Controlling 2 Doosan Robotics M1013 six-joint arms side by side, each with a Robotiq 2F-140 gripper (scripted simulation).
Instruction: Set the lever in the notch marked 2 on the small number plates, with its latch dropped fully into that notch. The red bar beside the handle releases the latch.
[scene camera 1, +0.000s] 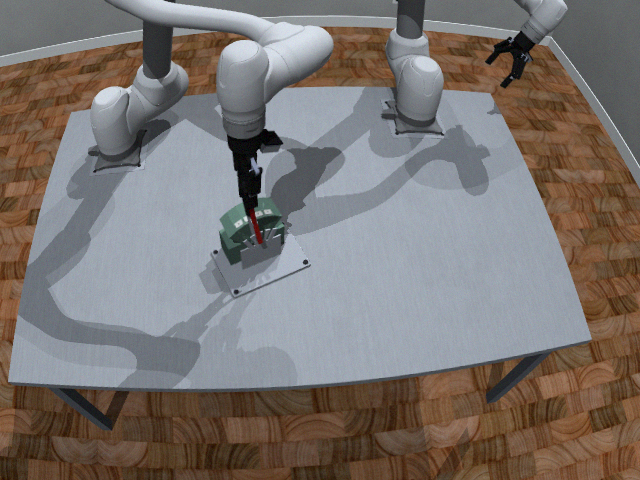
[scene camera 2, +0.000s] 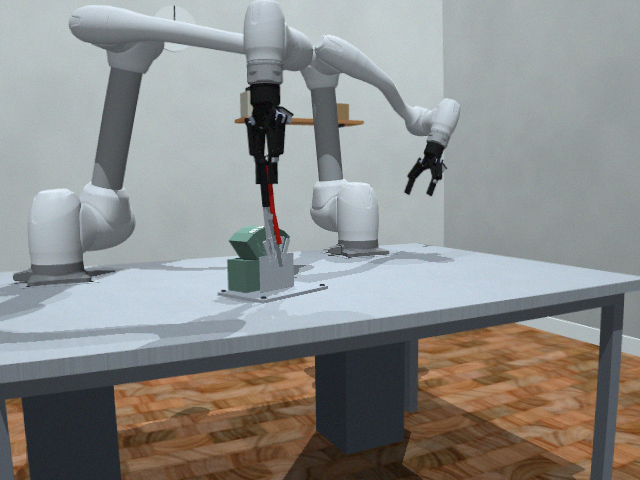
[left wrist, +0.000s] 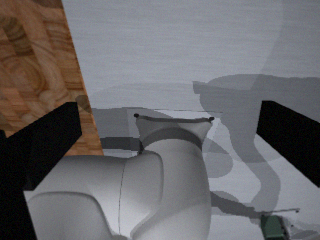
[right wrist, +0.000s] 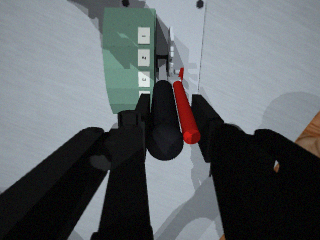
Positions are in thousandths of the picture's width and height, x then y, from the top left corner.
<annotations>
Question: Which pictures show the left gripper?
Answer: Scene camera 1, scene camera 2 and the left wrist view only.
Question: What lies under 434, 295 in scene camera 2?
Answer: The right gripper.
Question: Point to a red bar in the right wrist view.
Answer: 595, 548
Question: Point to the right gripper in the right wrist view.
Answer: At 533, 452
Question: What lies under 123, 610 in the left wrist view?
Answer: The left gripper.
</annotations>
